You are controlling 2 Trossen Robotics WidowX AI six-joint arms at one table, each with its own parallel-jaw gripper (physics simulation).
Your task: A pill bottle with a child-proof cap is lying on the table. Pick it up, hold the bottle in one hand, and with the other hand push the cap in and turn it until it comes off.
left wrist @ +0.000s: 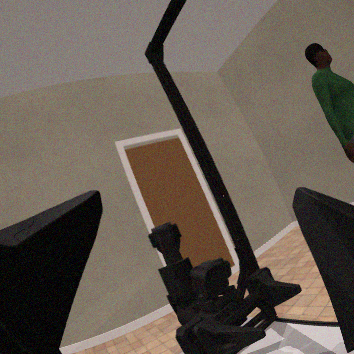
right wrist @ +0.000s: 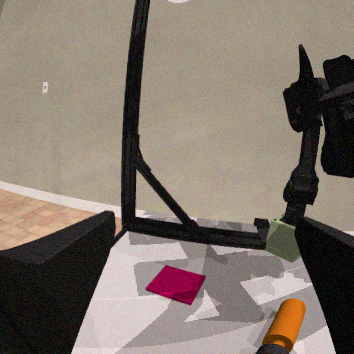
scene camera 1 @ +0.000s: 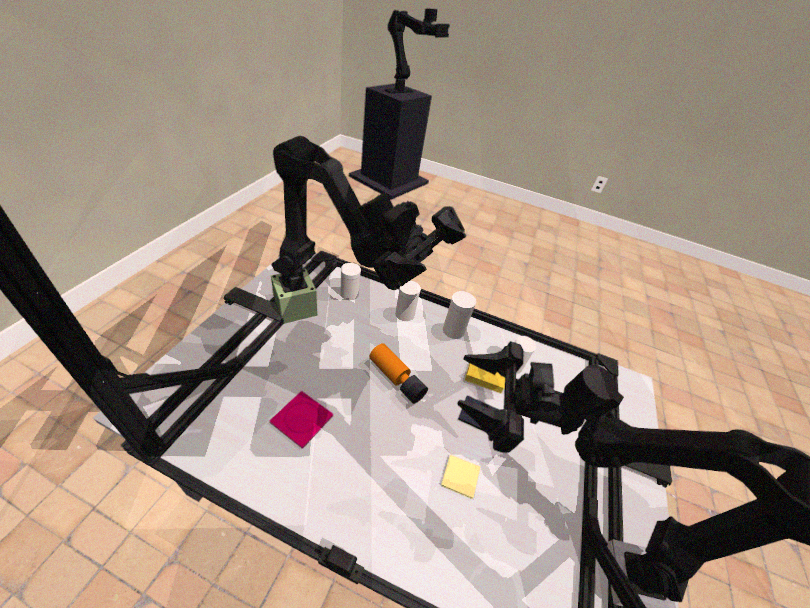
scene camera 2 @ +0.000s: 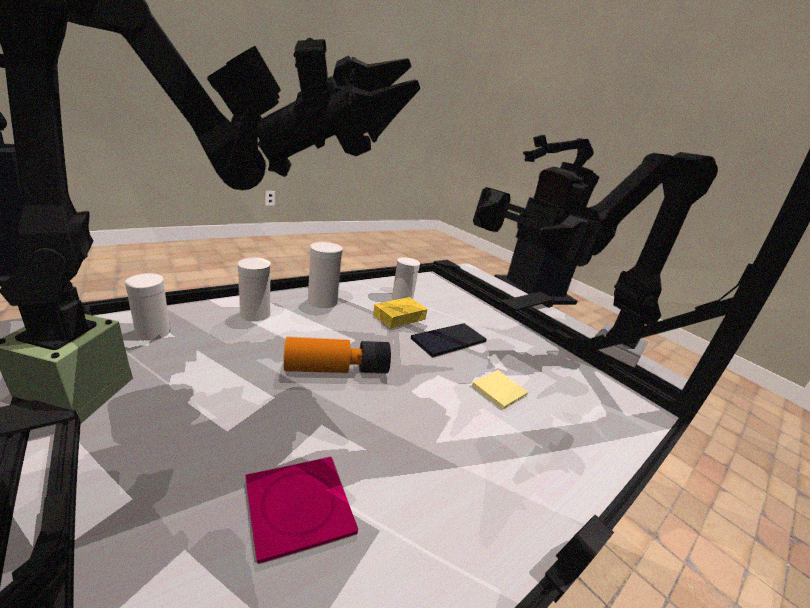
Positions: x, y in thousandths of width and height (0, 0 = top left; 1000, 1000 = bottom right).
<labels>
right gripper: left wrist 804, 871; right wrist 595, 637; scene camera 1 570, 623; scene camera 2 627, 364
</labels>
